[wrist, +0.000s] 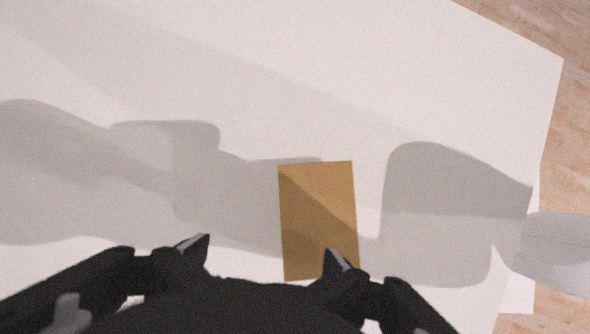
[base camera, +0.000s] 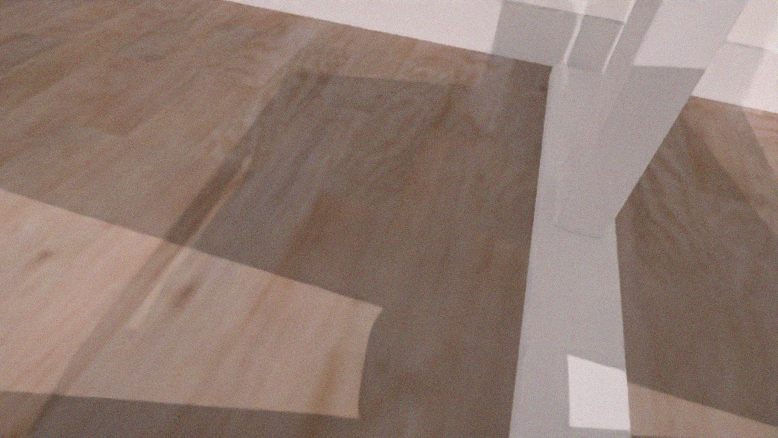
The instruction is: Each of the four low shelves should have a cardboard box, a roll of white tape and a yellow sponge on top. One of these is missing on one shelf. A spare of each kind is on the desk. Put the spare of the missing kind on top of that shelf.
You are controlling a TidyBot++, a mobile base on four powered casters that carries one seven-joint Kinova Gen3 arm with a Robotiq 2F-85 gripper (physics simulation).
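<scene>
A cardboard box, seen from above as a plain brown rectangle, rests on a white top in the wrist view, right of centre. My gripper is open, with nothing between its fingers. It is above the white top. The right fingertip overlaps the lower right part of the box in the view, and the left fingertip is over white surface left of the box. How high the fingers are above the box is hard to tell. White tape, a yellow sponge and the gripper do not show in the base camera view.
A pale leg or support stands close in front on the right in the base camera view, with wooden floor around it. A white wall runs behind. In the wrist view, a rounded grey part is at the right edge.
</scene>
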